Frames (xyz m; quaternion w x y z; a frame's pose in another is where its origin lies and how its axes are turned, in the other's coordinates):
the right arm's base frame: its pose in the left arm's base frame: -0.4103 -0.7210 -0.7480 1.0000 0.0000 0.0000 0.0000
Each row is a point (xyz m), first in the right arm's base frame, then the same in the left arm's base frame.
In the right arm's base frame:
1: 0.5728 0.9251 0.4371
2: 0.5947 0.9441 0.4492
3: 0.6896 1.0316 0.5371
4: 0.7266 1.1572 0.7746
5: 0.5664 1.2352 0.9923
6: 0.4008 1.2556 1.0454
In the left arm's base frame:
1: 0.1625 0.2041 -0.3109
2: 0.1844 0.2231 -0.2988
3: 0.2793 0.3106 -0.2109
4: 0.3163 0.4362 0.0266
5: 0.1561 0.5142 0.2443
6: -0.0095 0.5346 0.2974

